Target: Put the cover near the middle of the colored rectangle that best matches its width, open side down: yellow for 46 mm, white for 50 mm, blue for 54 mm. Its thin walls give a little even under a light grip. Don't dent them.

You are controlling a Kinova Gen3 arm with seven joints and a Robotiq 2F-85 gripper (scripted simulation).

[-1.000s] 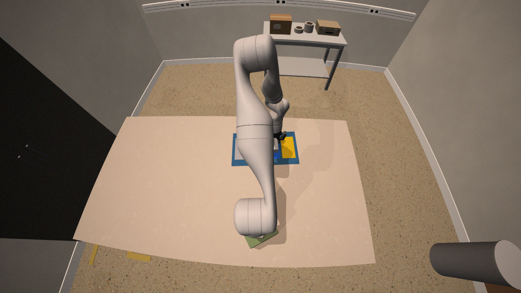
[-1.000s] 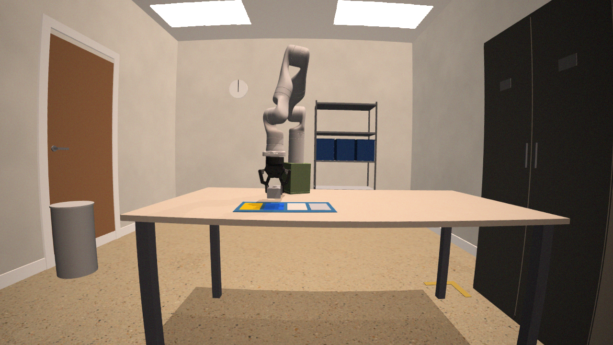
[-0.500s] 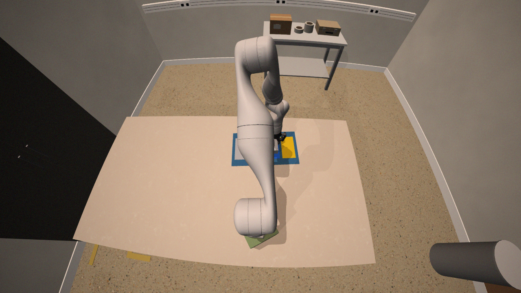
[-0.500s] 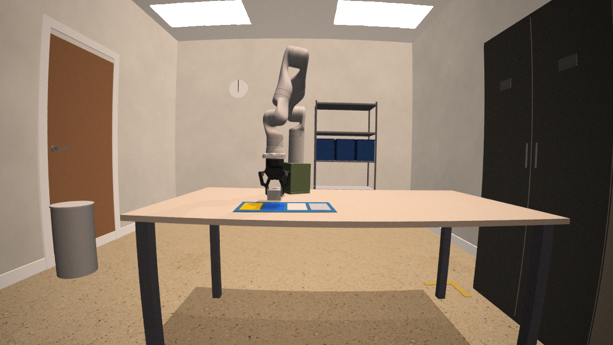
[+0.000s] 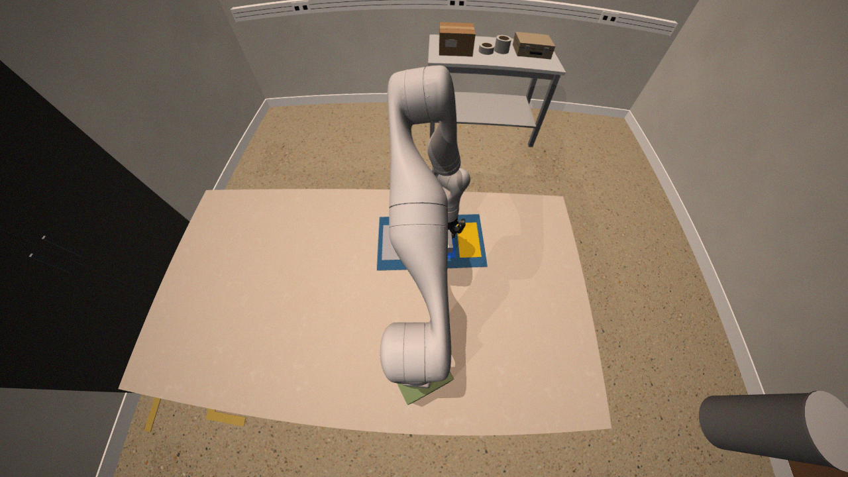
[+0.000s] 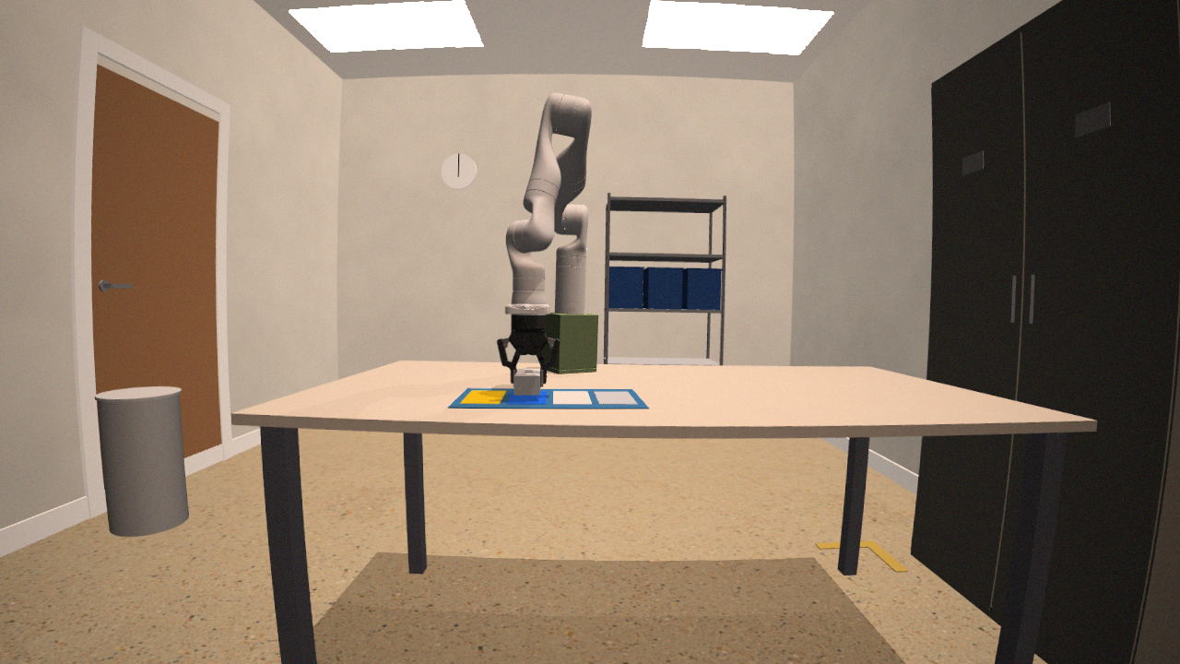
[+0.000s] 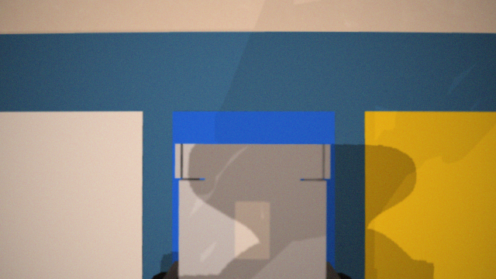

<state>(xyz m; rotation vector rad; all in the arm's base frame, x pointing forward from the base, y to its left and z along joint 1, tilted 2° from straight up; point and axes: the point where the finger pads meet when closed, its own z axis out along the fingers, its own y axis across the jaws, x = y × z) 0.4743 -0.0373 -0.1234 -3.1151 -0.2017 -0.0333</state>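
Now: the mat 5 cm to the left of my hand, 4 cm below it and 4 cm ahead of it. From my hand the other things lie so: cover (1 cm below).
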